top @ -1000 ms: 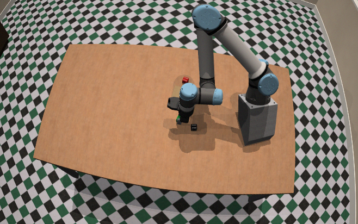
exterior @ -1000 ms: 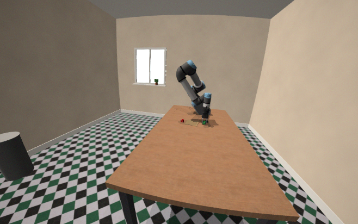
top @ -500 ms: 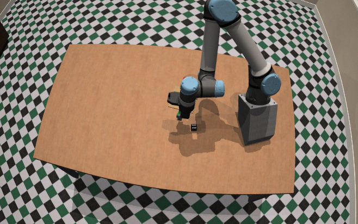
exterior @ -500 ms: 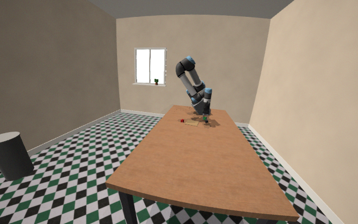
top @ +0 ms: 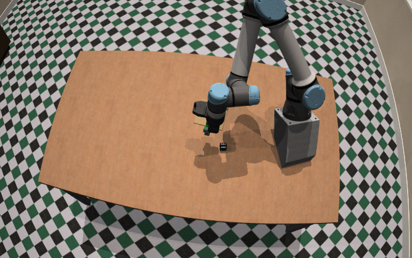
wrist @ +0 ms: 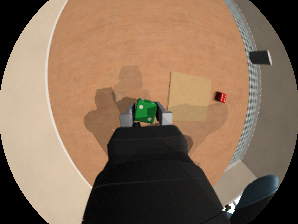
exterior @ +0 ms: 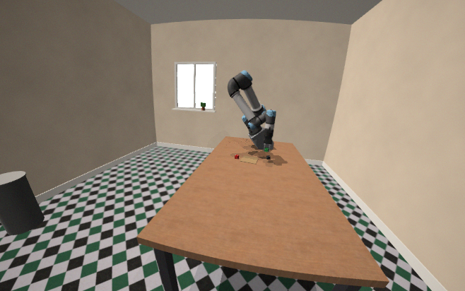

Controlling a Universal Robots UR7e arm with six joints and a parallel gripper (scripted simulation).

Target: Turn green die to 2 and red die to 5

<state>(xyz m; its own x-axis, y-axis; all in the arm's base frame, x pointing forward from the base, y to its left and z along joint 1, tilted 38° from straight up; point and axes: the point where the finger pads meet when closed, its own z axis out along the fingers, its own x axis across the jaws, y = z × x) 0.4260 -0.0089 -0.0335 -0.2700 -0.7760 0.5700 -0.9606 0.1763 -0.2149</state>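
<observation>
The tan mat is 40 mm behind my hand, 130 mm to the right of it and 120 mm below it. The rest, counted from my hand: green die (right at my hand); black die (70 mm behind, 50 mm to the left, 100 mm below); red die (60 mm behind, 240 mm to the right, 100 mm below).
</observation>
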